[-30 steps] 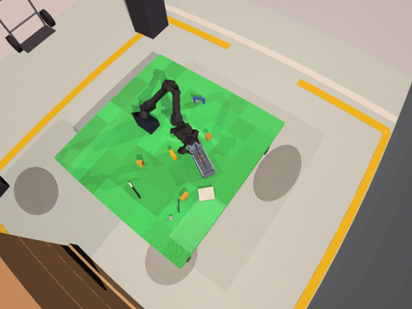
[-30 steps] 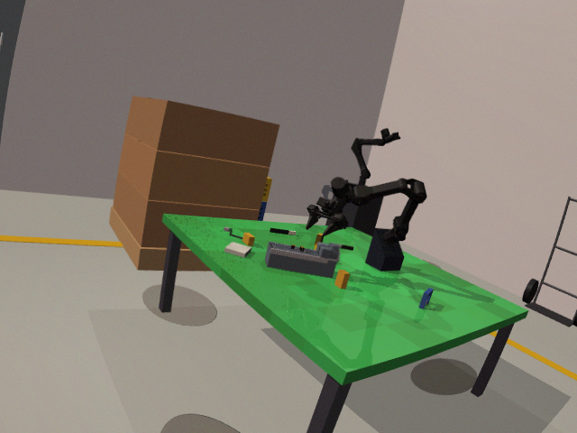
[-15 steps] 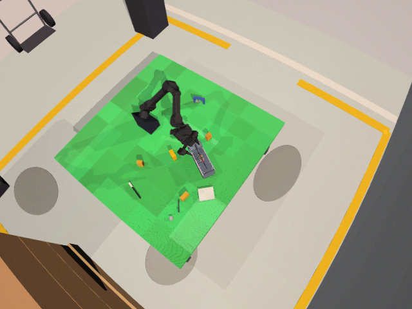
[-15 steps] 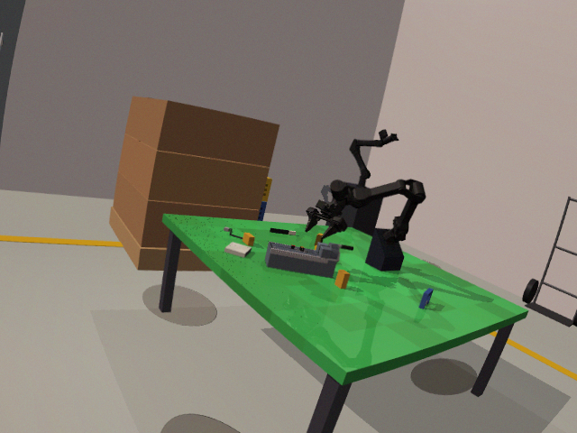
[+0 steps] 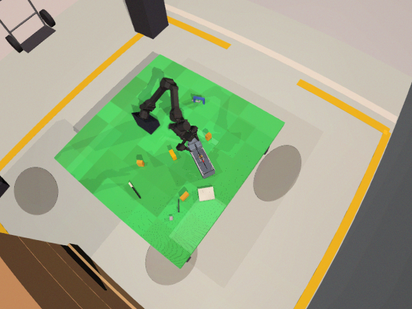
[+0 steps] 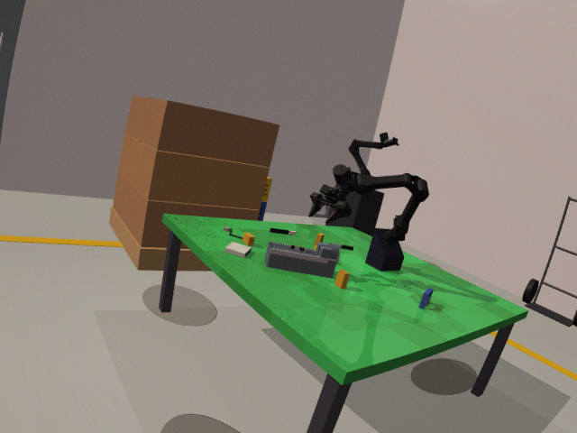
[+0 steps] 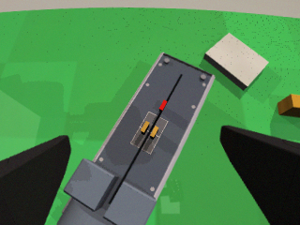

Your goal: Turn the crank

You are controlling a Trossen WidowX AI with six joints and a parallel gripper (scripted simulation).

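Now: the dark handle 13 cm behind my gripper tip, 9 cm below it and 8 cm to the left of it. Also, from my gripper tip: grey piece (45 cm to the right, 20 cm below, 10 cm ahead); red pointer (12 cm below, 7 cm ahead, 2 cm to the right); white pad (20 cm ahead, 19 cm to the right, 19 cm below).
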